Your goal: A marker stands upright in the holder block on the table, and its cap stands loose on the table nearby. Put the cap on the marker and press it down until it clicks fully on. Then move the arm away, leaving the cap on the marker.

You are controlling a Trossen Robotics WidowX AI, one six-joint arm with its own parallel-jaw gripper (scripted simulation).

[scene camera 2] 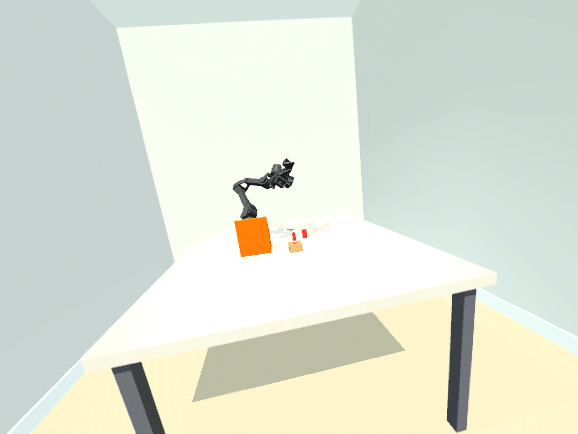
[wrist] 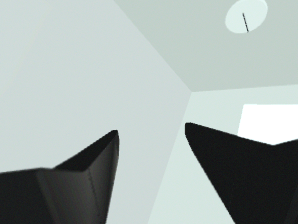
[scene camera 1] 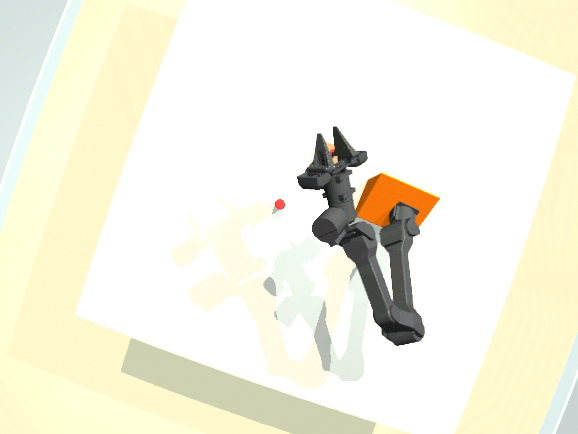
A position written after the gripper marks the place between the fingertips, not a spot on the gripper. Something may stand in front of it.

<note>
In view: the gripper (scene camera 1: 327, 129).
The gripper is seen too in the wrist view (wrist: 152, 131).
</note>
